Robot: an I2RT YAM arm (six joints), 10 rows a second.
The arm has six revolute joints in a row. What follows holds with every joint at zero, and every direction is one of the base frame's.
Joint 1 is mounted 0.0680 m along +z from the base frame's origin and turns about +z.
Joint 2 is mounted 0.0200 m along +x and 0.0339 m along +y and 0.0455 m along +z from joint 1 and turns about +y.
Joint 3 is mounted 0.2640 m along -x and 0.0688 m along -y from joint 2 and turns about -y.
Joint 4 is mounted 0.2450 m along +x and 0.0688 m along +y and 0.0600 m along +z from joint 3 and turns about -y.
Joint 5 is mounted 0.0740 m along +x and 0.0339 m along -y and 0.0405 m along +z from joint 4 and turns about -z.
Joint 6 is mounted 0.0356 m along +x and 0.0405 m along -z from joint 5 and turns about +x.
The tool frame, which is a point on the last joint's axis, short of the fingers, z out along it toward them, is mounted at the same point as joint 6; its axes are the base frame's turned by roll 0.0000, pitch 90.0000 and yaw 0.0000 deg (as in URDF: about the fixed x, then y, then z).
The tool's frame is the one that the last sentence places.
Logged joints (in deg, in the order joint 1, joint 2, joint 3, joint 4, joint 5, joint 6), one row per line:
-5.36, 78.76, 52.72, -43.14, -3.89, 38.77
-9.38, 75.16, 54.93, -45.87, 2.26, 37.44
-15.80, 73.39, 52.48, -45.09, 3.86, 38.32
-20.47, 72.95, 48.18, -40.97, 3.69, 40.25
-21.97, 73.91, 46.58, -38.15, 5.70, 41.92
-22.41, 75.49, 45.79, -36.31, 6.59, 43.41
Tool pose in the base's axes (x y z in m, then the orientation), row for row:
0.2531, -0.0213, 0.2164, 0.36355, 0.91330, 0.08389, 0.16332
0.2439, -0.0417, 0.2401, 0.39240, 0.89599, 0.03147, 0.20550
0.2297, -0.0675, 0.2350, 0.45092, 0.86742, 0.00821, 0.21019
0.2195, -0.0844, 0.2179, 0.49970, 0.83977, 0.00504, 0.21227
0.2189, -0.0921, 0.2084, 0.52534, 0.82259, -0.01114, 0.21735
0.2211, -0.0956, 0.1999, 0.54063, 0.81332, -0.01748, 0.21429
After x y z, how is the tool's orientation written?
As a quaternion, x y z w.
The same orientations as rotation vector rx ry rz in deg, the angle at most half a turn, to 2 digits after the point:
59.40, 149.23, 13.71
62.66, 143.08, 5.03
71.83, 138.17, 1.31
79.51, 133.62, 0.80
83.36, 130.53, -1.77
85.93, 129.27, -2.78

